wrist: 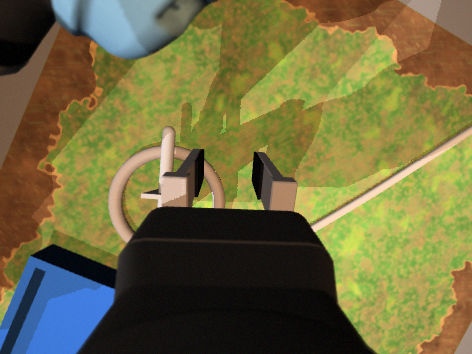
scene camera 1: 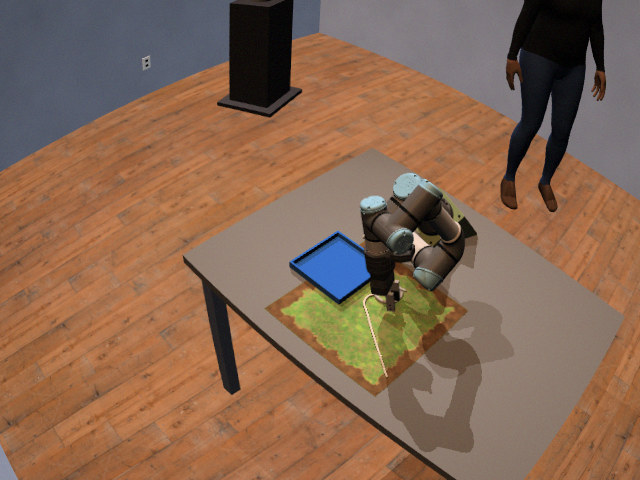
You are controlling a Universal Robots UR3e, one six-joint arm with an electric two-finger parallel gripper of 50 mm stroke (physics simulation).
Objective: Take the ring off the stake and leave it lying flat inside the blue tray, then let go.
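Frame: origin at the arm's base, x ahead, y left, z up, level; millimetres.
Seen in the pictures: gripper, fingertip midpoint: (wrist: 228, 165) (scene camera 1: 393, 305).
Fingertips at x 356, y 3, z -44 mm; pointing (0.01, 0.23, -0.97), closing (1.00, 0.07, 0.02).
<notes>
Offsets run from my fingertips to a thing's middle. "*": to the spot under its first point. Level surfaces: height alone.
The pale ring @(* dx -4, dy -38, dz -1 mm) (scene camera 1: 381, 299) (wrist: 116, 200) surrounds the pale upright stake @(dx -35, dy -22, dz +2 mm) (wrist: 168, 155) in the wrist view; part of it is hidden behind the gripper. The stake has a short side piece near its lower part in that view. My gripper (scene camera 1: 393, 297) (wrist: 228, 165) is open and points down at the stake's side. The left finger in the wrist view overlaps the stake and ring; the ring's right side shows between the fingers, and neither finger grips it. The blue tray @(dx -63, dy -195, dz +1 mm) (scene camera 1: 338, 268) (wrist: 70, 320) lies beside the ring; no ring lies in it.
A thin pale line @(* dx +117, dy -5, dz -4 mm) (scene camera 1: 374, 335) (wrist: 390, 185), like a cord or rod, runs across the green and brown mat @(dz -9 mm) (scene camera 1: 330, 320) (wrist: 350, 240). The arm's blue-capped joint (wrist: 125, 25) hangs at the wrist view's top left. The table @(dz -10 mm) (scene camera 1: 258, 258) carries the tray and mat.
</notes>
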